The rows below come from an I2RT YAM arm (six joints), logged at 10 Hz.
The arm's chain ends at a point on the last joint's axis. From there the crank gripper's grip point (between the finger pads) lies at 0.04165 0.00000 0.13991 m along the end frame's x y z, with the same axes.
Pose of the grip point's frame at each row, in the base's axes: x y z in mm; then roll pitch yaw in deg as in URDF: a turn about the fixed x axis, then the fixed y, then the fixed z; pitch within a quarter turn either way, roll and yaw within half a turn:
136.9 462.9 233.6 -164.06 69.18 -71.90
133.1 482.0 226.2 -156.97 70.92 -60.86
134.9 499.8 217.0 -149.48 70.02 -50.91
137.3 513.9 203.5 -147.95 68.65 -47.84
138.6 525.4 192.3 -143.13 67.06 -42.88
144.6 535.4 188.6 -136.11 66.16 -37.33
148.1 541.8 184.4 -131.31 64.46 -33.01
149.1 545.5 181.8 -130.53 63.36 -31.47
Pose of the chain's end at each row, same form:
134.8 345.5 320.3 -164.06 69.18 -71.90
137.9 361.0 307.7 -156.97 70.92 -60.86
142.2 378.1 297.3 -149.48 70.02 -50.91
146.2 393.4 285.5 -147.95 68.65 -47.84
145.1 404.8 274.3 -143.13 67.06 -42.88
145.7 412.6 267.4 -136.11 66.16 -37.33
145.7 418.1 261.8 -131.31 64.46 -33.01
147.0 422.1 259.8 -130.53 63.36 -31.47

